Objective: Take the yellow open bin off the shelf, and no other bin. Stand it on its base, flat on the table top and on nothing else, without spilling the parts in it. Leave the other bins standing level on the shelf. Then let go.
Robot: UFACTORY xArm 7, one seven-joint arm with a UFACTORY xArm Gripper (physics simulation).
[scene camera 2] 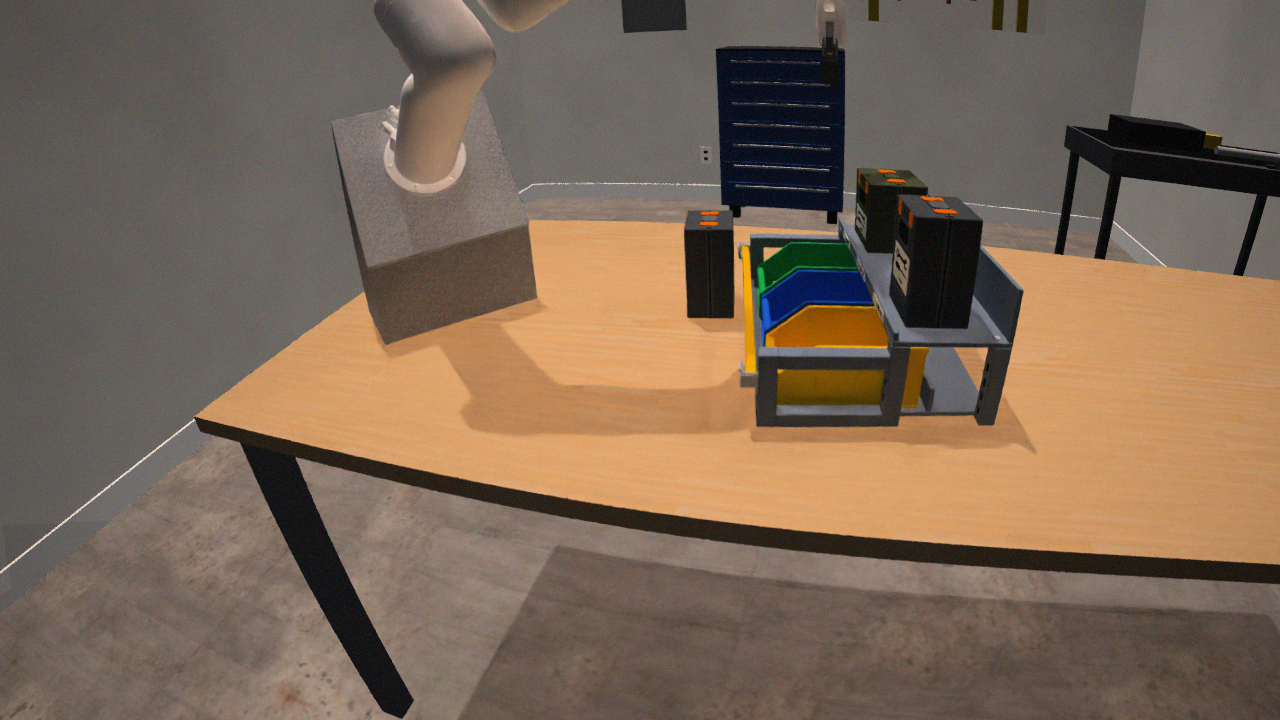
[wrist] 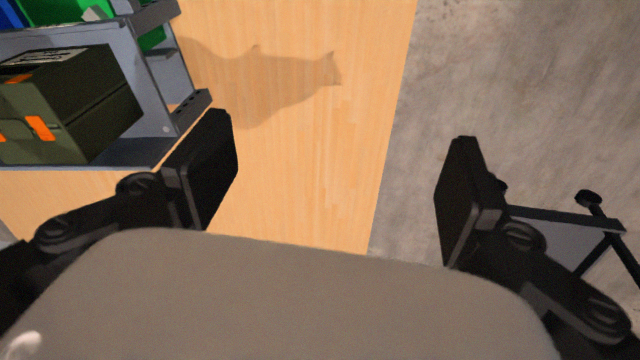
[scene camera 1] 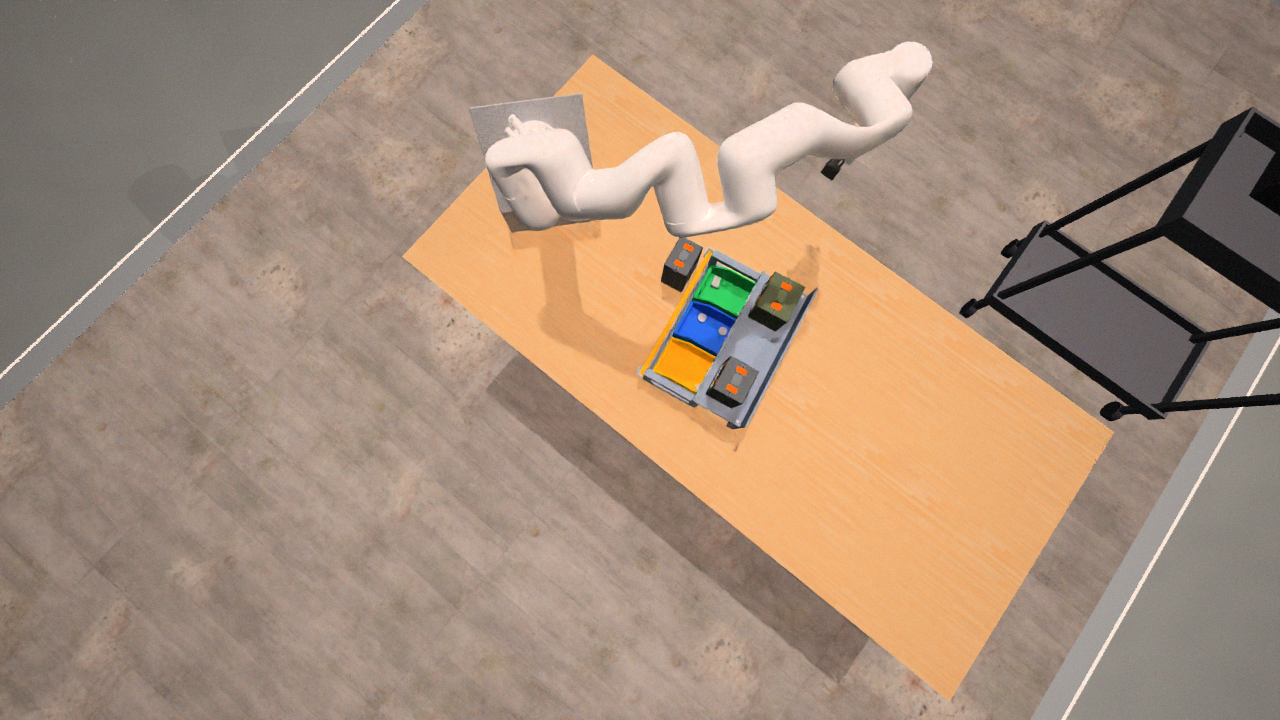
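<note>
The yellow bin stands in the grey shelf at the end of the row nearest scene camera 2. The blue bin is beside it, in the middle. The green bin is at the other end. Small light parts show in the blue and green bins; whether parts lie in the yellow bin I cannot tell. My gripper is open and empty, high up beyond the green end of the shelf, well away from the yellow bin.
An olive case and a dark case stand on the shelf's upper board. Another dark case stands on the table. A black cart stands on the floor.
</note>
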